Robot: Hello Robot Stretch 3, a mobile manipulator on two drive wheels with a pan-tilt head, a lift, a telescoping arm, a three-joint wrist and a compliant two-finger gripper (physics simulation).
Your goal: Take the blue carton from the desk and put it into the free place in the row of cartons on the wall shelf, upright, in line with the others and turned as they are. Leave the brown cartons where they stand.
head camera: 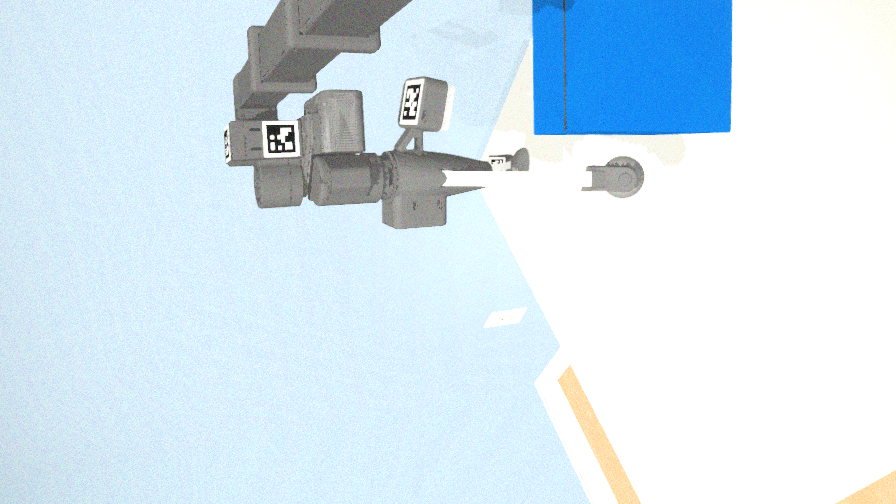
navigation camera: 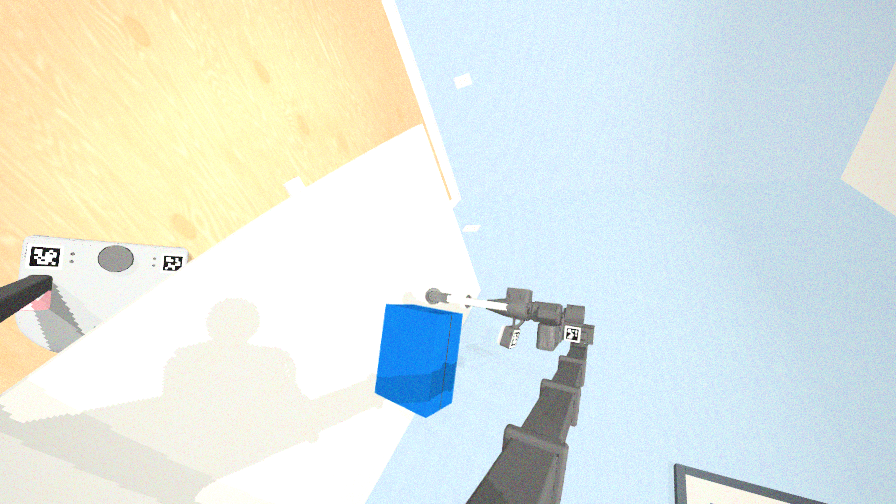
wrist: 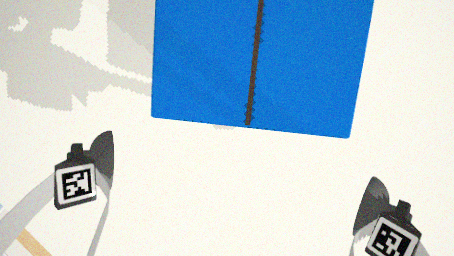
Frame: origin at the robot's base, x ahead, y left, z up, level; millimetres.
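Where they show: gripper, between the fingertips: [head camera: 580,169] [navigation camera: 447,298]; robot's base, origin of its link: [navigation camera: 117,257].
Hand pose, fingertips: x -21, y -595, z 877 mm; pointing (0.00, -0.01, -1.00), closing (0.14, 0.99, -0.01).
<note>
Things, the pixels of their top centre, and the offset from my fingertips. Level surfaces: height alone.
- blue carton, centre of its top: [head camera: 564,9] [navigation camera: 445,362] 23 mm up, 162 mm back, 18 mm left
- white desk, height of its surface: 157 mm down
- small white wall plate, centre of its top: [head camera: 487,320] [navigation camera: 478,228] 420 mm down, 361 mm ahead, 993 mm right
The blue carton [head camera: 632,68] [navigation camera: 413,351] [wrist: 210,65] stands on the white desk [head camera: 689,282] [navigation camera: 281,250] [wrist: 425,100], near the wall side. A thin dark line runs along its top. My gripper [head camera: 572,168] [navigation camera: 450,298] [wrist: 234,173] is open, with its fingers wide apart and no thing between them. It is beside the carton. In the wrist view the carton's near edge lies just beyond the fingertips, across the span between them, with a strip of desk in between. The carton's far end is cut off there. The wall shelf and the brown cartons cannot be made out.
The blue wall [head camera: 187,313] [navigation camera: 689,188] runs along the desk's edge, with a small white wall plate [head camera: 505,317] [navigation camera: 471,228]. My extended arm [head camera: 294,56] [navigation camera: 538,426] runs past the carton's wall side. My base [navigation camera: 144,253] is beyond the desk's other edge. A dark picture frame [navigation camera: 679,485] shows low at the right.
</note>
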